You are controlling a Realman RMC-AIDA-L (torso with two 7-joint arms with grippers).
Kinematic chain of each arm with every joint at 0, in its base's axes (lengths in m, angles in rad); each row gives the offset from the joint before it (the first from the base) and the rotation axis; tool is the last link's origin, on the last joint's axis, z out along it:
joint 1: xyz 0 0 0.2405 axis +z
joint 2: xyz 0 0 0 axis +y
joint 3: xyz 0 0 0.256 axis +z
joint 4: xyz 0 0 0 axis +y
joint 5: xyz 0 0 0.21 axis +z
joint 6: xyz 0 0 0 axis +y
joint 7: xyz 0 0 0.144 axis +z
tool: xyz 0 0 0
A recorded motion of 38 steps. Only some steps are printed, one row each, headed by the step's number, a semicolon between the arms.
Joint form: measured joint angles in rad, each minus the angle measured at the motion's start. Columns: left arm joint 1, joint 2, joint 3, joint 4, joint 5, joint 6, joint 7; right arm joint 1, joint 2, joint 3, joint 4, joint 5, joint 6, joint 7.
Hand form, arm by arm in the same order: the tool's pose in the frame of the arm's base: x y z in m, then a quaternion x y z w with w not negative. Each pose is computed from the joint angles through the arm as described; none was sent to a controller.
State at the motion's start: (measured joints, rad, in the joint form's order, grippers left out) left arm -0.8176 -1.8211 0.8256 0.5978 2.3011 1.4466 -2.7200; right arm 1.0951 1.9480 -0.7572 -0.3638 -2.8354 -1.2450 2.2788
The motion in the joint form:
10: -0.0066 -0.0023 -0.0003 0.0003 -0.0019 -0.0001 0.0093; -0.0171 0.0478 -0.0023 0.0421 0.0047 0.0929 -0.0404
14: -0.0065 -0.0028 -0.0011 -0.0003 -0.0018 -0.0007 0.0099; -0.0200 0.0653 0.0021 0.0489 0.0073 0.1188 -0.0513
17: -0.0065 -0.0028 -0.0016 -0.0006 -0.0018 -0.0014 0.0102; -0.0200 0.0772 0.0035 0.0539 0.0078 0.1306 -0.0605
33: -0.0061 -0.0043 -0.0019 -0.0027 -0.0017 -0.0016 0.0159; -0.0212 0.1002 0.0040 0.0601 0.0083 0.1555 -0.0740
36: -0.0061 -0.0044 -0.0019 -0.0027 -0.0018 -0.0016 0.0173; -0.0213 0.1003 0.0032 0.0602 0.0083 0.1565 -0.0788
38: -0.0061 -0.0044 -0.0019 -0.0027 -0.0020 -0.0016 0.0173; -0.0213 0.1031 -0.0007 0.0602 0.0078 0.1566 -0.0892
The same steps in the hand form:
10: -0.2399 0.4196 0.0729 -0.73961 -0.65727 -0.07459 0.12414; 0.2219 0.4255 -0.0341 -0.89537 0.39028 -0.15447 0.14878
14: -0.2400 0.4195 0.0726 -0.73951 -0.65737 -0.07491 0.12404; 0.2215 0.4230 -0.0430 -0.89781 0.38664 -0.14965 0.14847
17: -0.2401 0.4196 0.0727 -0.73943 -0.65737 -0.07523 0.12428; 0.2206 0.4207 -0.0493 -0.90027 0.38254 -0.14837 0.14549
33: -0.2404 0.4191 0.0716 -0.74071 -0.65619 -0.07473 0.12323; 0.2189 0.4166 -0.0605 -0.90416 0.37538 -0.14594 0.14243
36: -0.2404 0.4191 0.0716 -0.74117 -0.65568 -0.07469 0.12322; 0.2190 0.4167 -0.0606 -0.90508 0.37293 -0.14650 0.14245
38: -0.2403 0.4191 0.0716 -0.74117 -0.65567 -0.07478 0.12318; 0.2188 0.4158 -0.0619 -0.90750 0.36687 -0.14886 0.14034

